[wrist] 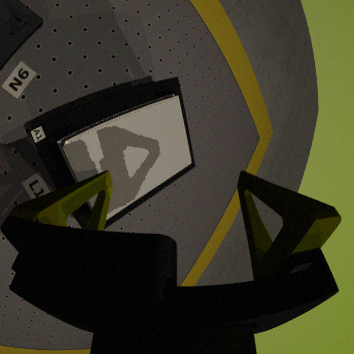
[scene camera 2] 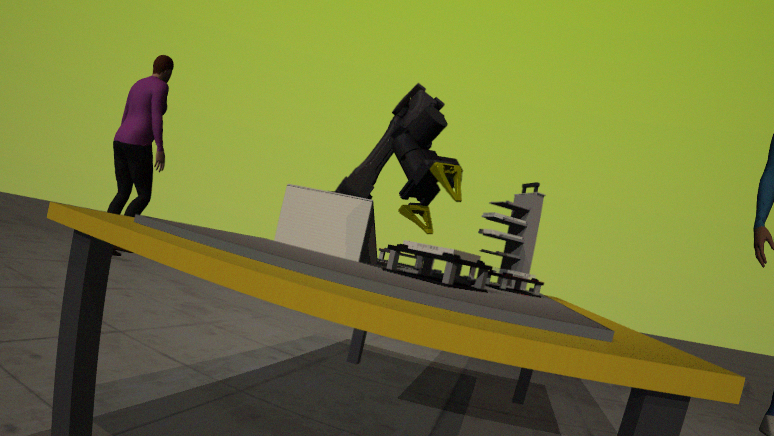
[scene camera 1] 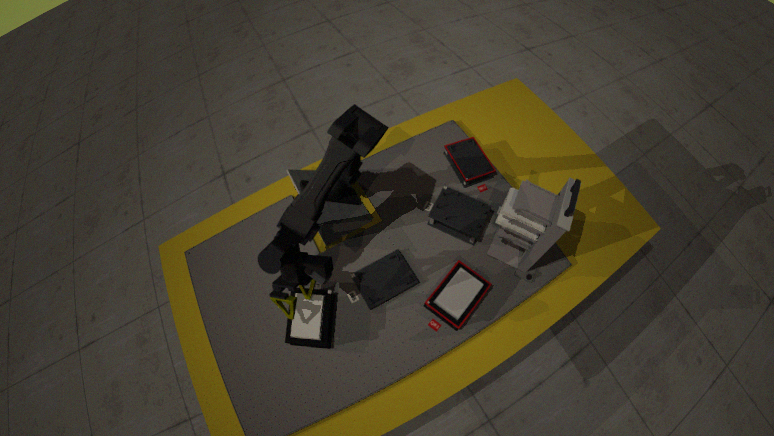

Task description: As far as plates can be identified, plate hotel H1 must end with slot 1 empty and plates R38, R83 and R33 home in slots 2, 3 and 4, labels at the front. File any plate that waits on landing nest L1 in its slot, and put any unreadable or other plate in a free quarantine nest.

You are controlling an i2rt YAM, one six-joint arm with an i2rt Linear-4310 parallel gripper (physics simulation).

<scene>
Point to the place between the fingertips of my gripper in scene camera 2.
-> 444,218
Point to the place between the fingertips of my gripper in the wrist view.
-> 174,177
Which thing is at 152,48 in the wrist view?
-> A grey perforated mat.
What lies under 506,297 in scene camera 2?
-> A grey perforated mat.
</scene>
